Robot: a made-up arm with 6 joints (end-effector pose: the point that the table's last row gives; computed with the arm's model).
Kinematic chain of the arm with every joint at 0, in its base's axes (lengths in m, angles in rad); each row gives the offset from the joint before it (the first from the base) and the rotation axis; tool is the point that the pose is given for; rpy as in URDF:
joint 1: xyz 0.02 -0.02 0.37 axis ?
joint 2: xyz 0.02 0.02 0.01 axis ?
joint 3: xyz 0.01 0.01 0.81 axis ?
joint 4: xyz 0.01 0 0.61 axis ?
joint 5: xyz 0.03 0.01 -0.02 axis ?
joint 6: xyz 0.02 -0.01 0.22 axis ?
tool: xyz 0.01 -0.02 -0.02 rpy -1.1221 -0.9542 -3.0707
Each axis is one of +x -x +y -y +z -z.
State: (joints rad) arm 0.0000 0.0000 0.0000 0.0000 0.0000 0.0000
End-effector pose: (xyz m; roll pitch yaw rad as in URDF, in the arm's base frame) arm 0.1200 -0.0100 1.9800 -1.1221 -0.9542 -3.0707
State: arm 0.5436 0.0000 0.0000 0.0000 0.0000 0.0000
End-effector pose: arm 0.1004 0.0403 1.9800 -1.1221 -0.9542 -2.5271
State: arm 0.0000 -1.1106 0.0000 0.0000 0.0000 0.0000
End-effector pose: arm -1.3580 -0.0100 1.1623 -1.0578 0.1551 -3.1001
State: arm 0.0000 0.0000 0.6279 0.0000 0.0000 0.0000
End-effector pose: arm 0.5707 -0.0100 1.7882 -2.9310 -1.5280 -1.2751
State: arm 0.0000 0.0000 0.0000 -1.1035 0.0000 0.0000
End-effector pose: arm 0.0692 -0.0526 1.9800 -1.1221 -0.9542 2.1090
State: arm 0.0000 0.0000 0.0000 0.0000 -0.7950 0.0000
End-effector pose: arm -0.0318 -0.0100 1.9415 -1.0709 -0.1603 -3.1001
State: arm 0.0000 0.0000 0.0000 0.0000 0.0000 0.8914
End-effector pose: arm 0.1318 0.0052 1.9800 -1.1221 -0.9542 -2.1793
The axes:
joint 1: +z
joint 2: +y
joint 3: +y
joint 4: +z
joint 5: +y
joint 6: +z

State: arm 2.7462 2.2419 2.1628 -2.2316 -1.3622 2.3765
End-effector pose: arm -0.0201 -0.1586 -0.2114 -0.8052 0.0482 -1.2988
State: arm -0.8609 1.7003 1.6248 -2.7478 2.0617 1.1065
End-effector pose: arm 0.5736 -0.7279 -0.2148 -0.1110 -0.0097 -0.6829
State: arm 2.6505 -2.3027 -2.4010 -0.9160 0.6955 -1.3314
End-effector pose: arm -0.0636 0.1450 -0.2565 0.0697 0.7464 2.6889
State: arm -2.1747 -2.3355 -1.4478 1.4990 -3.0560 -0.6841
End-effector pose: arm 0.2472 0.2631 -0.5065 -2.3553 -1.0451 -0.0407
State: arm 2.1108 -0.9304 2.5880 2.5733 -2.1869 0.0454
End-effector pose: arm 0.1211 -0.1209 0.6814 2.6809 0.2371 -0.9037
